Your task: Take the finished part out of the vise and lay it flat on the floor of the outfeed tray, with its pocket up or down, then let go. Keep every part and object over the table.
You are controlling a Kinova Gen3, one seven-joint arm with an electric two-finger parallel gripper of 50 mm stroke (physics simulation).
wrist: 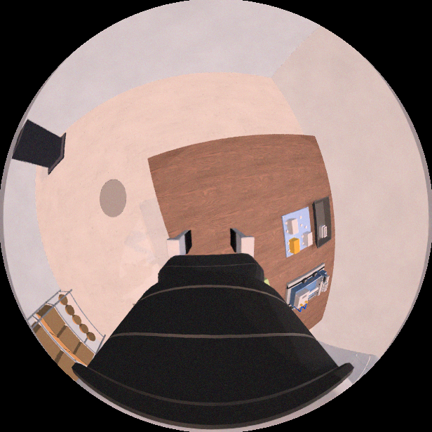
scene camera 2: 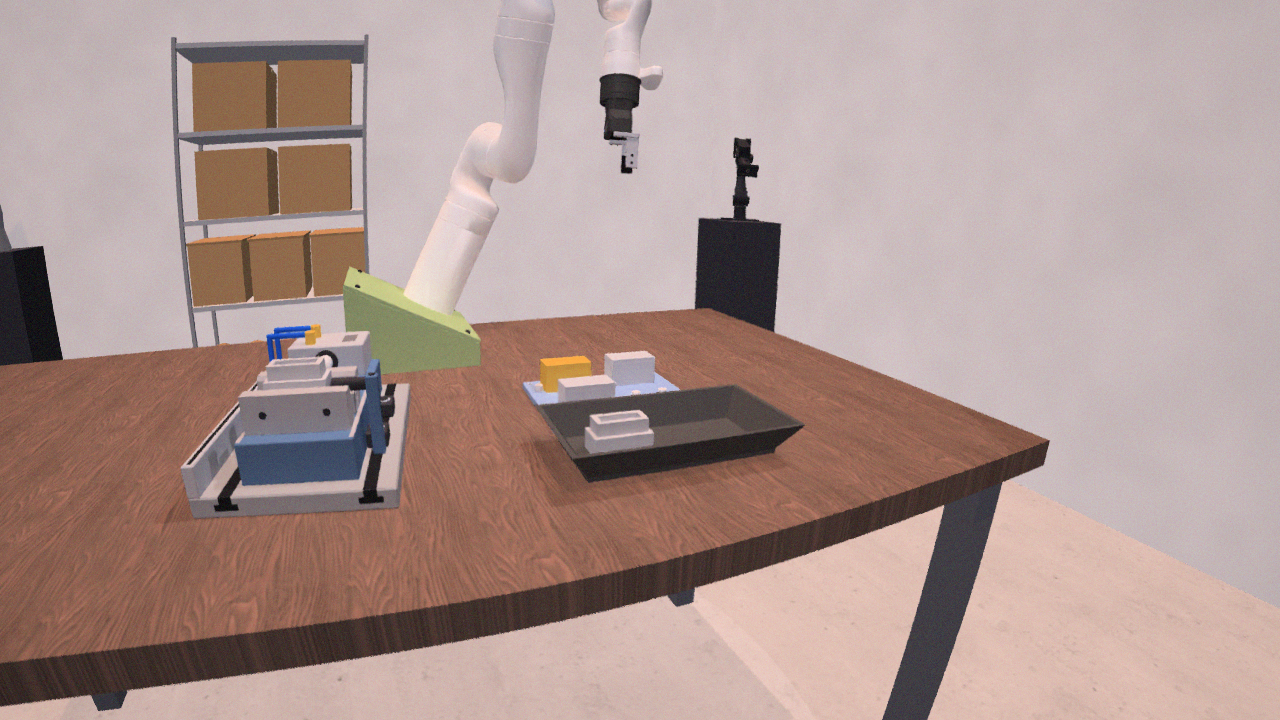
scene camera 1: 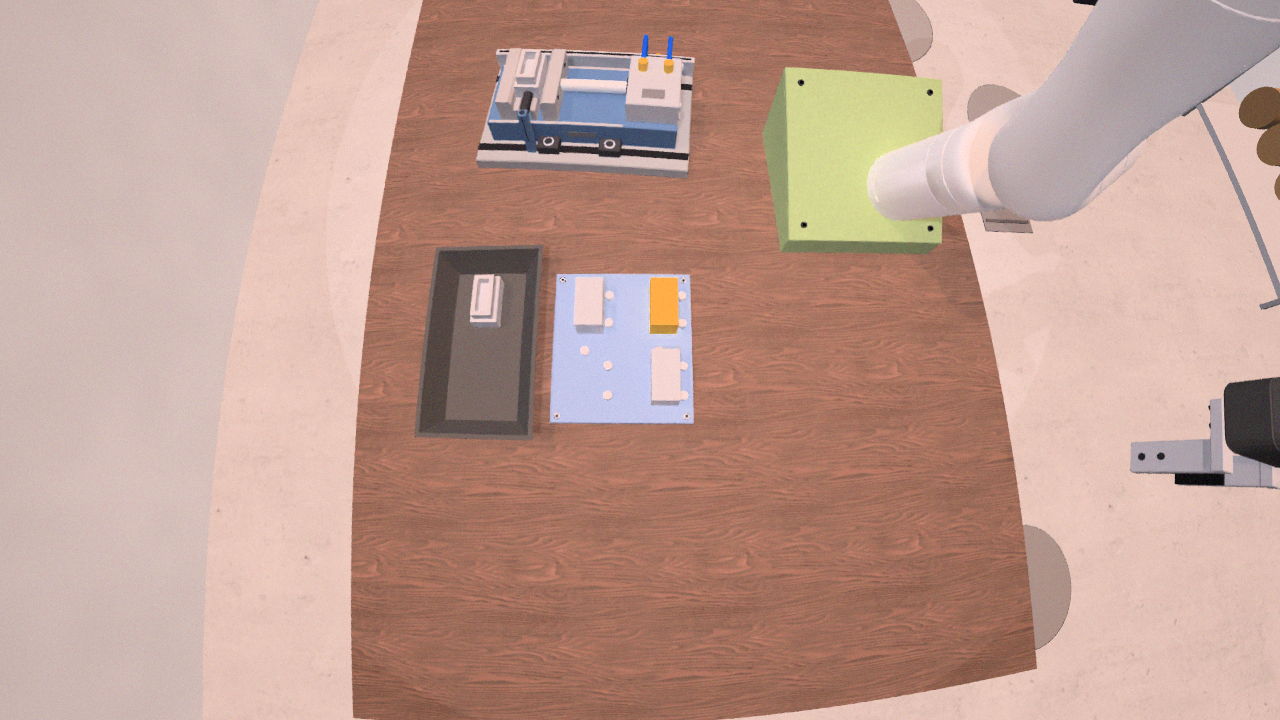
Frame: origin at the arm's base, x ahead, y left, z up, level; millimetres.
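Where they show: gripper, fingertip midpoint: [scene camera 2: 628, 170] [scene camera 1: 1156, 464]; arm's base, origin of the base link: [scene camera 2: 427, 304] [scene camera 1: 898, 186].
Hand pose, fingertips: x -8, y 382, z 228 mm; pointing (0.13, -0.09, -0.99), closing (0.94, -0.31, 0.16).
Observation:
Things, the pixels of their top centre, and the offset from my fingertips.
- finished part, middle of its top: [scene camera 2: 295, 361] [scene camera 1: 527, 62] 478 mm ahead, 585 mm right, 185 mm down
- grey vise, middle of its top: [scene camera 2: 309, 358] [scene camera 1: 583, 71] 406 mm ahead, 574 mm right, 201 mm down
- pale pocketed part, middle of its top: [scene camera 2: 619, 416] [scene camera 1: 482, 294] 552 mm ahead, 288 mm right, 253 mm down
- light blue plate, middle of its top: [scene camera 1: 622, 345] [scene camera 2: 610, 395] 390 mm ahead, 218 mm right, 292 mm down
- orange block, middle of its top: [scene camera 1: 664, 300] [scene camera 2: 565, 360] 335 mm ahead, 257 mm right, 256 mm down
The finished part [scene camera 1: 530, 66] [scene camera 2: 297, 372], a pale block with a pocket on top, sits between the jaws of the blue and grey vise [scene camera 1: 583, 132] [scene camera 2: 302, 457] [wrist: 307, 290], pocket up. The dark outfeed tray [scene camera 1: 478, 428] [scene camera 2: 689, 458] [wrist: 317, 223] holds another pale pocketed part [scene camera 1: 486, 300] [scene camera 2: 618, 430] [wrist: 324, 231], which lies pocket up near one end. My gripper [scene camera 2: 630, 168] [wrist: 210, 237] is open and empty, high up and far from the vise and the tray. In scene camera 1 part of it shows at the right edge.
A light blue plate [scene camera 1: 572, 407] [wrist: 288, 240] beside the tray bears two pale blocks [scene camera 1: 588, 302] [scene camera 1: 665, 376] and an orange block [scene camera 1: 663, 305] [scene camera 2: 565, 373] [wrist: 294, 245]. The green arm base [scene camera 1: 832, 161] [scene camera 2: 402, 335] stands near the vise. Blue hoses [scene camera 1: 644, 46] rise from the vise.

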